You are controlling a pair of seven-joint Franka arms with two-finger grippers.
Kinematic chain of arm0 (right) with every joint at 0, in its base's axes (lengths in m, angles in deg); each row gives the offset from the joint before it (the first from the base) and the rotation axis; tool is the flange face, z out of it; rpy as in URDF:
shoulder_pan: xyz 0 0 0.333 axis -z
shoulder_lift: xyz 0 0 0 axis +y
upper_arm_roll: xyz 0 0 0.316 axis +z
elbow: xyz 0.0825 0 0 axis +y
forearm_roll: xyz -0.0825 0 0.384 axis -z
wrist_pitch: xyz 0 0 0 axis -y
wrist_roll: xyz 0.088 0 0 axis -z
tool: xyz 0 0 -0.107 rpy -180 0 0
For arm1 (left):
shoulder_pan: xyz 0 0 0.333 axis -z
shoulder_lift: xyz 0 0 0 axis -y
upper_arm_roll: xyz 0 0 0.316 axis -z
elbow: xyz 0.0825 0 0 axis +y
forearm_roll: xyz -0.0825 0 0.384 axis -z
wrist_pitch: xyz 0 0 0 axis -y
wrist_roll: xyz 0.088 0 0 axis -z
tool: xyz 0 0 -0.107 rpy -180 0 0
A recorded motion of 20 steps. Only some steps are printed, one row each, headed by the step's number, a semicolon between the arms.
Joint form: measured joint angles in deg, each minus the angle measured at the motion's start. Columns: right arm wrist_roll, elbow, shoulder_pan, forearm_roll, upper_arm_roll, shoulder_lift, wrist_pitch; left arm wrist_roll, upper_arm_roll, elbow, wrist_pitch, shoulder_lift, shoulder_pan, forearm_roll.
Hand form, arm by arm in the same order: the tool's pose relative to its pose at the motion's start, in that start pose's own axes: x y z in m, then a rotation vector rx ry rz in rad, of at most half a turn. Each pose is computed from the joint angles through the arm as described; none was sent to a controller.
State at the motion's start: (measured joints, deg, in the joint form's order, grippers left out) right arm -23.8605 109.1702 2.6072 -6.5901 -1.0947 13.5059 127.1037; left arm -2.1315 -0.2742 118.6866 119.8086 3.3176 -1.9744 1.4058
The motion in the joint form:
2: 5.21 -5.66 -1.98 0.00 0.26 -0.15 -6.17; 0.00 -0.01 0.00 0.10 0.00 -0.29 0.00
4: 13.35 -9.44 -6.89 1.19 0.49 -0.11 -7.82; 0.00 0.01 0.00 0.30 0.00 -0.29 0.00
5: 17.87 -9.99 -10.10 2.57 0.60 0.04 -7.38; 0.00 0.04 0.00 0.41 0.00 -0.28 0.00
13: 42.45 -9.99 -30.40 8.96 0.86 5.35 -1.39; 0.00 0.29 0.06 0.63 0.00 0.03 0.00
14: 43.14 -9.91 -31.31 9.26 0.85 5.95 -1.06; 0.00 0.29 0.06 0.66 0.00 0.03 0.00
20: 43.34 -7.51 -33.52 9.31 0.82 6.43 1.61; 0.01 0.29 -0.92 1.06 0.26 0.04 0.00
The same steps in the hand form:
2: 0.0222 -0.0231 -0.0345 0.0136 -0.0063 0.0427; 0.0003 -0.0028 -0.0002 0.0003 0.0019 -0.0052
4: 0.0484 -0.0763 -0.0574 0.0003 0.0187 0.0798; 0.0007 -0.0026 -0.0005 0.0002 0.0054 -0.0049
5: 0.0578 -0.1110 -0.0581 -0.0150 0.0264 0.0891; 0.0009 -0.0022 -0.0007 0.0001 0.0073 -0.0042
13: 0.0664 -0.3352 0.0052 -0.0607 0.0365 0.1037; 0.0008 0.0031 -0.0004 -0.0005 0.0098 0.0056
14: 0.0646 -0.3450 0.0126 -0.0643 0.0316 0.0968; 0.0008 0.0031 -0.0005 -0.0005 0.0103 0.0056
20: 0.0526 -0.3676 0.0334 -0.0603 0.0270 0.0602; 0.0049 0.0036 -0.0116 -0.0020 0.0389 0.0064

